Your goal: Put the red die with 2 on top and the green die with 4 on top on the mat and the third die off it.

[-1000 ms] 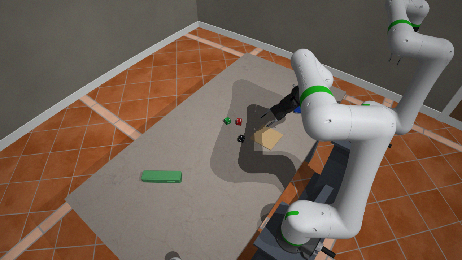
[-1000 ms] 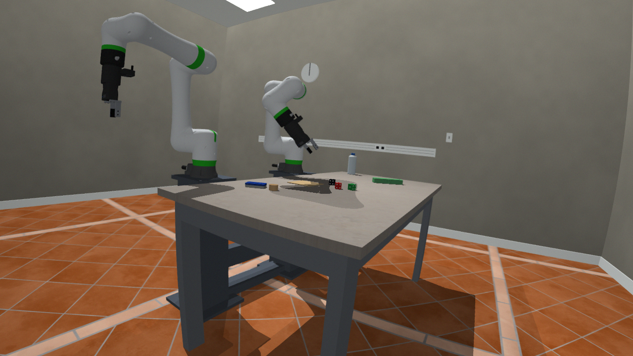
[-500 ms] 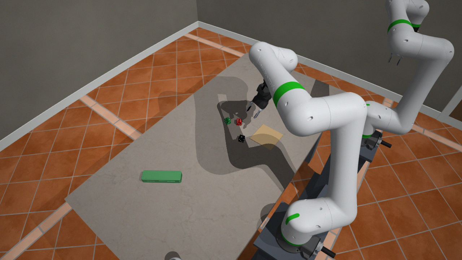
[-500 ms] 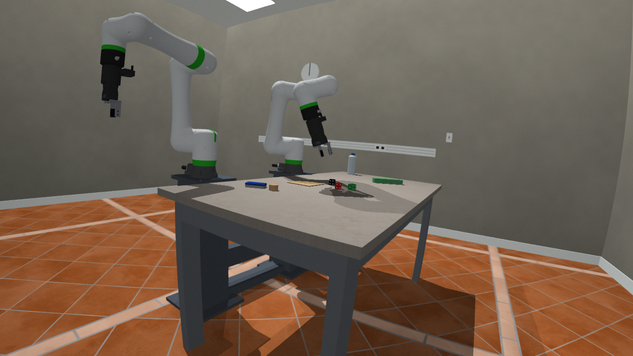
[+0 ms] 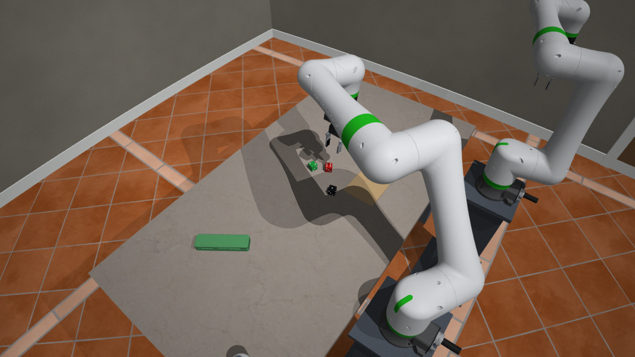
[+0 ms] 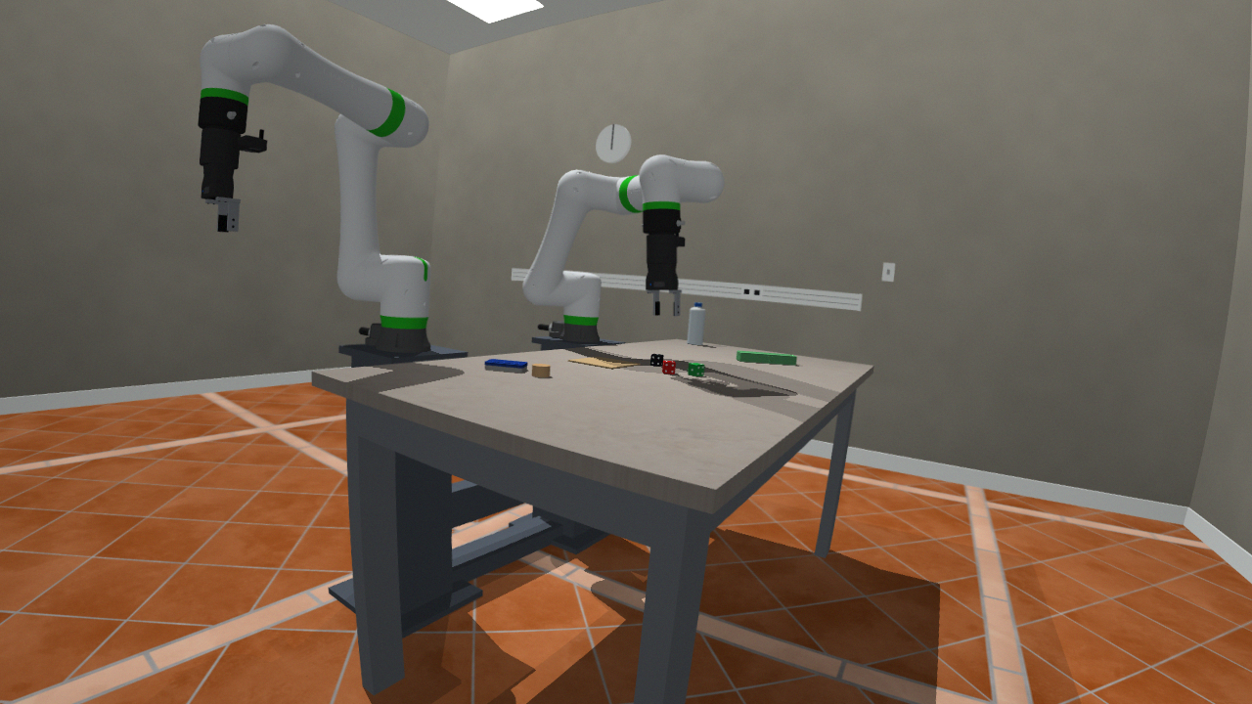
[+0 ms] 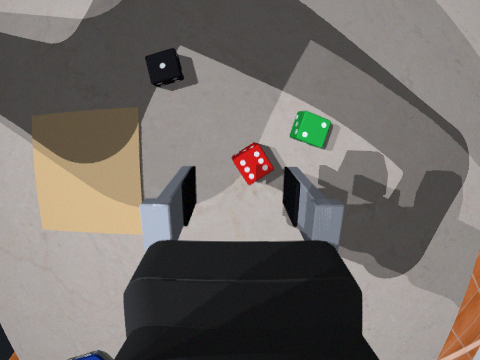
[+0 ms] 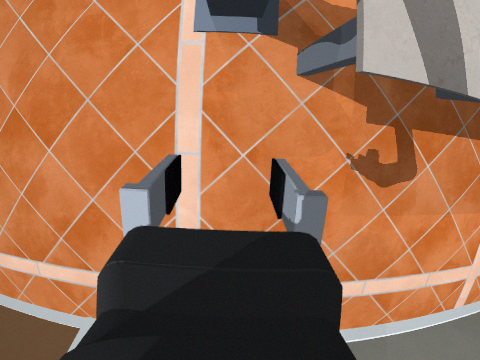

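Note:
The red die lies 150 mm below my left hand and 20 mm ahead of it. The rest, counted from my left hand: tan mat (160 mm below, 160 mm behind, 30 mm to the right); then green die (150 mm below, 80 mm ahead, 30 mm to the left); then black die (150 mm below, 90 mm to the left, 70 mm behind).

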